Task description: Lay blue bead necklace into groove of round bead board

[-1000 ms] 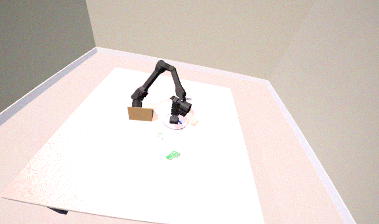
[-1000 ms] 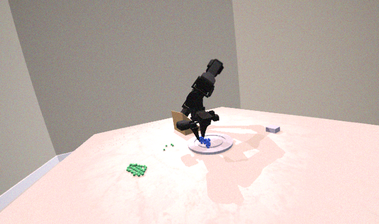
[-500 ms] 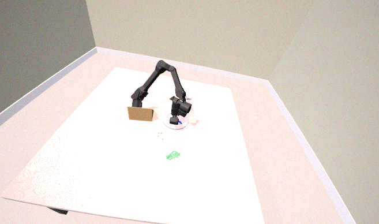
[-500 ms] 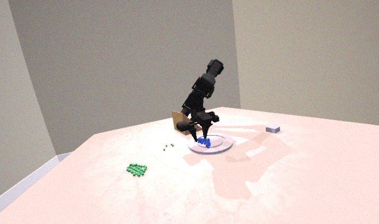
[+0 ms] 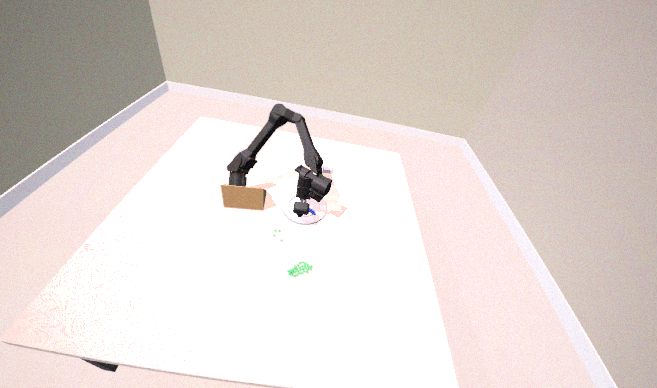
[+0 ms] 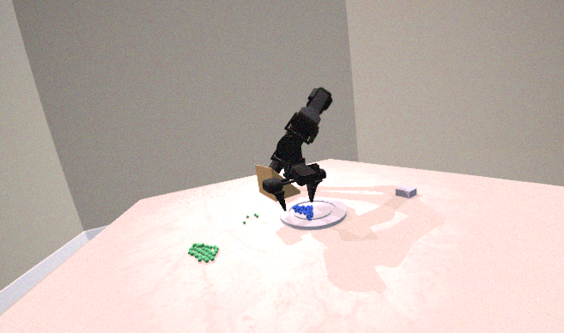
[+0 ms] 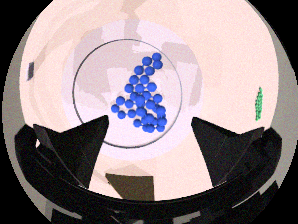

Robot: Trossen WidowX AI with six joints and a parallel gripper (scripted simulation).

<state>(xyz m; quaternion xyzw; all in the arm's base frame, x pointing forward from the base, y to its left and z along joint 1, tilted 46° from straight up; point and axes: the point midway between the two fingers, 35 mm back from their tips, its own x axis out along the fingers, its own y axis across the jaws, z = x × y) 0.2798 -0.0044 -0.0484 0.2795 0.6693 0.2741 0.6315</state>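
My gripper tip is now 2 cm short of the round white bead board, 4 cm to the right of it and 2 cm above it. From my gripper tip the other things lie so: small grey block (12 cm ahead, 33 cm to the left, 2 cm below).
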